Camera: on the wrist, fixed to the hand. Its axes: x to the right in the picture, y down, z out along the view.
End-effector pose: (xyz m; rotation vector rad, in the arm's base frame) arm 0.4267 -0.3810 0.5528 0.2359 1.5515 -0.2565
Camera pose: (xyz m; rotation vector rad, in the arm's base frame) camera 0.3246 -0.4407 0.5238 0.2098 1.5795 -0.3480
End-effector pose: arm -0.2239 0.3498 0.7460 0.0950 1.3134 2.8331
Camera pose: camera -0.2591 0.3478 0.6294 0.0137 1.3468 2.7510
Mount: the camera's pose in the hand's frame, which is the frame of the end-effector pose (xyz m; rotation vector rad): 0.0295 -0.0880 -0.0789 0.0400 0.0211 -0.0786
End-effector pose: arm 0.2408 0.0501 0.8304 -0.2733 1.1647 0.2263
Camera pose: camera 0.2110 -0.0578 0.7823 -0.2862 1.1757 0.1313
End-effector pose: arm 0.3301 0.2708 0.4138 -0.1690 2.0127 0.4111
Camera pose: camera 0.2763 0.1622 0.4014 -0.2276 2.0263 0.3203
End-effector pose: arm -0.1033 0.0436 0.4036 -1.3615 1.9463 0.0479
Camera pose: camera -0.0788 -0.0516 0.4755 -1.4160 1.8992 -0.0430
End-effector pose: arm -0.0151 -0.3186 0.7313 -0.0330 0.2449 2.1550
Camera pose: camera 0.0353 -0.2615 0.6362 -0.0418 0.2942 2.0719
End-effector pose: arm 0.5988 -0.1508 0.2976 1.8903 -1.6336 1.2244
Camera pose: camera 0.6497 -0.0871 0.3880 1.9396 -1.5199 1.2494
